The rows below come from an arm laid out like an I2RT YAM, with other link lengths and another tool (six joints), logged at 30 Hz.
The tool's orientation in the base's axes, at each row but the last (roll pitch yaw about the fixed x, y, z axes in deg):
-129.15, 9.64, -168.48
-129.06, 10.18, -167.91
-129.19, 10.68, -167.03
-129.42, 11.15, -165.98
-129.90, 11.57, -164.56
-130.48, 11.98, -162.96
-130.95, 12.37, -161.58
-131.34, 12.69, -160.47
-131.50, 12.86, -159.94
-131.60, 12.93, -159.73
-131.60, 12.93, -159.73
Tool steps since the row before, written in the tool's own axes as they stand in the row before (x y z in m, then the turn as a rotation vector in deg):
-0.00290, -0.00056, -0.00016, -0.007, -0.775, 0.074
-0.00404, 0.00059, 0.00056, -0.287, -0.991, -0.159
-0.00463, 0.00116, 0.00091, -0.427, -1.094, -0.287
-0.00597, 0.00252, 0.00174, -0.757, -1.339, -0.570
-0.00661, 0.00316, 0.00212, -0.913, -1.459, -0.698
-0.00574, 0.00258, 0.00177, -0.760, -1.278, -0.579
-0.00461, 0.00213, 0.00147, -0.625, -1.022, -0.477
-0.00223, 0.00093, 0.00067, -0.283, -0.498, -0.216
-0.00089, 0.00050, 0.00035, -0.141, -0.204, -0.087
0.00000, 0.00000, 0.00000, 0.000, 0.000, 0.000
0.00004, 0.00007, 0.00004, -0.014, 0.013, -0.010
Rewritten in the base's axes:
0.00276, 0.00033, 0.00101, 0.025, -0.553, 0.548
0.00404, 0.00080, -0.00008, 0.231, -0.463, 0.907
0.00469, 0.00111, -0.00059, 0.328, -0.406, 1.091
0.00619, 0.00181, -0.00184, 0.558, -0.283, 1.516
0.00687, 0.00231, -0.00238, 0.666, -0.231, 1.718
0.00589, 0.00215, -0.00185, 0.557, -0.236, 1.476
0.00470, 0.00187, -0.00152, 0.457, -0.174, 1.193
0.00225, 0.00092, -0.00062, 0.209, -0.103, 0.566
0.00092, 0.00041, -0.00039, 0.109, -0.035, 0.237
0.00000, 0.00000, 0.00000, 0.000, 0.000, 0.000
-0.00003, 0.00001, -0.00009, 0.008, 0.020, 0.000

